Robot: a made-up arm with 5 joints.
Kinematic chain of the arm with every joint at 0, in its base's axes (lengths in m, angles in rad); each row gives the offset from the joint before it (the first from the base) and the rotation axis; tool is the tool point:
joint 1: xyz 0 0 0.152 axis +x
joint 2: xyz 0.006 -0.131 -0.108 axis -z
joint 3: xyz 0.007 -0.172 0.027 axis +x
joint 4: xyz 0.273 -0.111 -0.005 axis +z
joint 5: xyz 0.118 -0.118 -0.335 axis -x
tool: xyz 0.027 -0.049 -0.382
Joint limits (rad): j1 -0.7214..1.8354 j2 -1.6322..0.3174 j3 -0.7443..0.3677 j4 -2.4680..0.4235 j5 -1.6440..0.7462
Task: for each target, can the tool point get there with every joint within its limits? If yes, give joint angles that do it. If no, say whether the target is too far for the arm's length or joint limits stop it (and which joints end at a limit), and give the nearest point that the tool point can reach.
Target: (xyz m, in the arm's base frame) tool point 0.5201 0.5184 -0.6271
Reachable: yes | joints 1.6034 -0.5314 -0.5759 -1.2137 0.1930
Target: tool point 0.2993 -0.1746 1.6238
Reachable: no: too far | nearest point 0.4600 0.1427 0.6893 | short by 1.000 m
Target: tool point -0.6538 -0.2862 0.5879
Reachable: no: joint limits stop it (at a limit: joint 1, joint 2, joint 3, joint 5) | nearest point -0.3546 -0.8356 0.4531 | short by 0.640 m
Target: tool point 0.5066 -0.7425 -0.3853
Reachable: yes | joints -0.1531 -0.1431 -0.5382 0.1069 -0.5167
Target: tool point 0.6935 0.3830 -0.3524
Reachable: yes | joints 0.6878 -0.9909 -0.2412 -1.2553 -0.8911
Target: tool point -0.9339 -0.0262 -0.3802
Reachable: no: joint limits stop it (at a limit: joint 2, joint 3, joint 5) | nearest point -0.3542 -0.0411 -0.6824 | short by 0.654 m
